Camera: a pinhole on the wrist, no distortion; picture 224 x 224 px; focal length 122.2 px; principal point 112.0 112.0 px. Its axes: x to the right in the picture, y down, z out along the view. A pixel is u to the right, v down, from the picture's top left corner.
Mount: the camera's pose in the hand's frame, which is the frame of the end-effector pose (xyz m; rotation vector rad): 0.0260 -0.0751 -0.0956 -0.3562 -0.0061 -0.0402
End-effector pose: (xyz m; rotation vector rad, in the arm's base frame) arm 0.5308 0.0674 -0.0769 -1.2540 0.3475 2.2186
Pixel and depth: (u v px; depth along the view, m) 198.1 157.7 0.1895
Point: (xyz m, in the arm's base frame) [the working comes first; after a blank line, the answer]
In the camera's frame: 0.1335 0.0709 0.1895

0.3930 0.1092 -0.1859
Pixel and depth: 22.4 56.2 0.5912
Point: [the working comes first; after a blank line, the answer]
In the camera's frame: -0.4335 -0.2700 0.5912

0.3773 0.2701 0.5710
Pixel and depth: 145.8 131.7 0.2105
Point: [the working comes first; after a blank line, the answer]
In the camera's frame: 0.0582 0.0339 0.2105

0.4162 0.1176 -0.1031
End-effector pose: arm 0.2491 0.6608 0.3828 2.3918 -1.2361 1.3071
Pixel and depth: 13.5 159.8 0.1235
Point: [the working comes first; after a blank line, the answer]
In the camera's frame: -0.0995 0.0483 0.1235

0.2180 0.6910 0.3236
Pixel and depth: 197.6 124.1 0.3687
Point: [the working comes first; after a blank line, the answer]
In the camera's frame: 0.2583 0.0365 0.3687

0.4257 0.3262 0.4334
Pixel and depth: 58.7 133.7 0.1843
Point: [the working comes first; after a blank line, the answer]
In the camera's frame: -0.0804 0.0327 0.1843

0.2587 0.6463 0.2980
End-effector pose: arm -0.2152 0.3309 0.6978 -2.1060 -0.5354 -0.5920
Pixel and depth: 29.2 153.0 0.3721
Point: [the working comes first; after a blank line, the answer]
In the camera's frame: -0.2521 0.1248 0.3721

-0.2433 0.3695 0.3489
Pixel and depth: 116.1 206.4 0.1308
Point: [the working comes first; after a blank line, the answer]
In the camera's frame: 0.0044 0.1010 0.1308

-0.1526 0.2947 0.6817
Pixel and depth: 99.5 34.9 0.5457
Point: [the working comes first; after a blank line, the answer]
In the camera's frame: -0.0558 -0.3443 0.5457

-0.2501 0.8775 0.5239
